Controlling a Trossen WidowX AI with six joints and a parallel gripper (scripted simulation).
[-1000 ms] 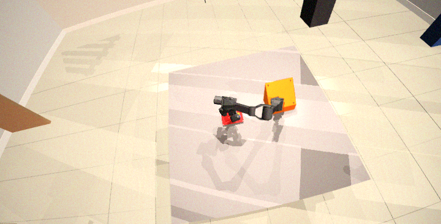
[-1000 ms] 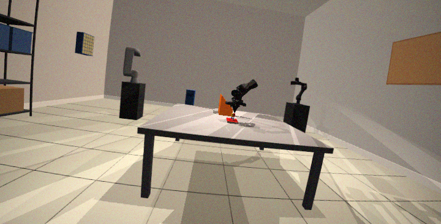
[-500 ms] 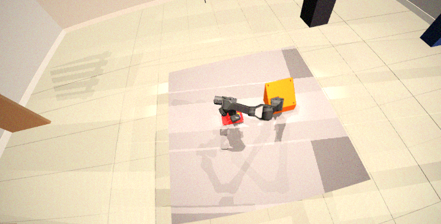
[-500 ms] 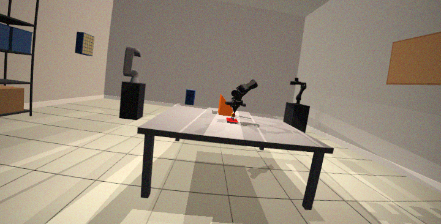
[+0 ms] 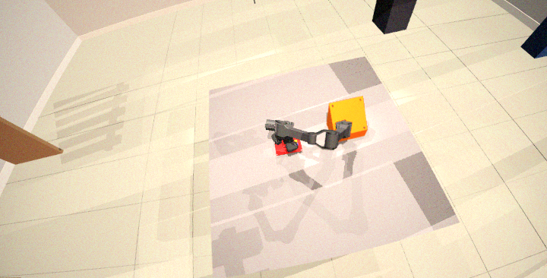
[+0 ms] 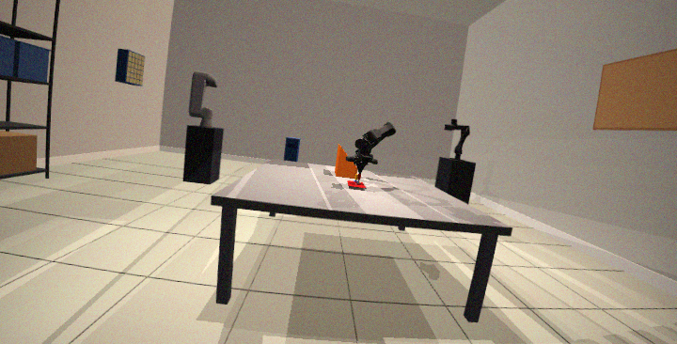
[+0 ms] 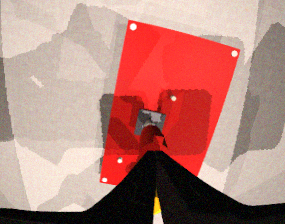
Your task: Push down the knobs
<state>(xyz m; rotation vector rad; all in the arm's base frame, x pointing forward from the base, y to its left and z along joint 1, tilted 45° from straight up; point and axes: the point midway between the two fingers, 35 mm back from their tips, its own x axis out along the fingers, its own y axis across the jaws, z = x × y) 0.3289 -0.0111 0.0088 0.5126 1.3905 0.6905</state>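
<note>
My gripper tip is now 10 mm above the red knob. From my gripper tip the other things lie so: potentiometer knob 50 mm behind, 30 mm below, 10 mm to the right.
</note>
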